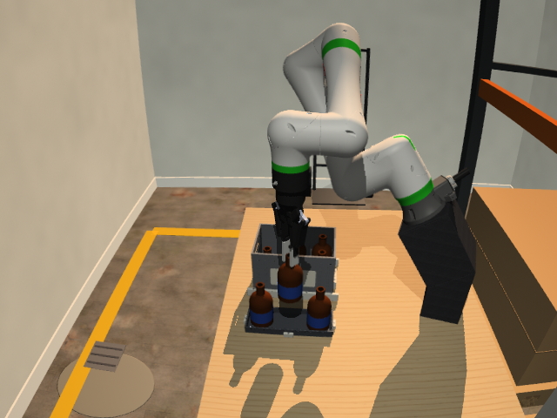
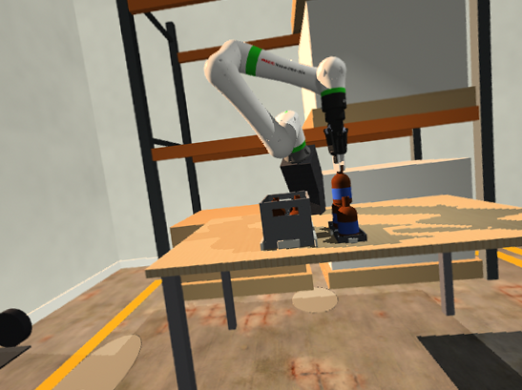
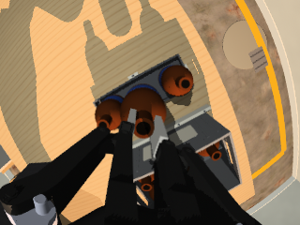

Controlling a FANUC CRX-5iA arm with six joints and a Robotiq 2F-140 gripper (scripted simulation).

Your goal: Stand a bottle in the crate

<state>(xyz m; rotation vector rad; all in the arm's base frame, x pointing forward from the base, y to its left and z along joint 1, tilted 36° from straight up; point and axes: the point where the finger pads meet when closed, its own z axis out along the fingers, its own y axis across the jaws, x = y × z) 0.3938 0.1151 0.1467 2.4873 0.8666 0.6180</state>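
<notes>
My hand is 90 mm above the glass bottle. Also, from my hand: tray: 270 mm below; then grey crate: 50 mm behind, 220 mm to the right, 200 mm below.
</notes>
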